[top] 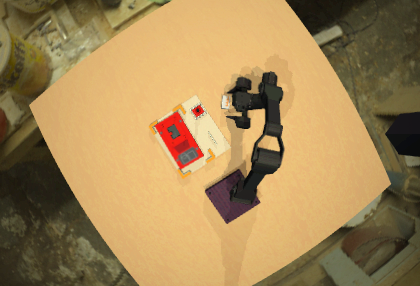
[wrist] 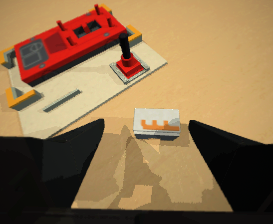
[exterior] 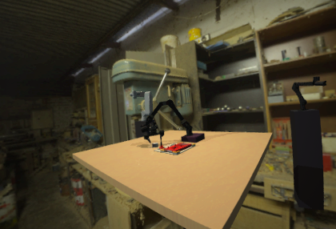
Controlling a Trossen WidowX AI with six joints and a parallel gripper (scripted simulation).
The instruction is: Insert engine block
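Now: the engine block 10 mm ahead of my gripper tip, 10 mm to the right of it and 30 mm below it. From my gripper tip the other things lie so: black peg: 60 mm ahead, 100 mm to the left.
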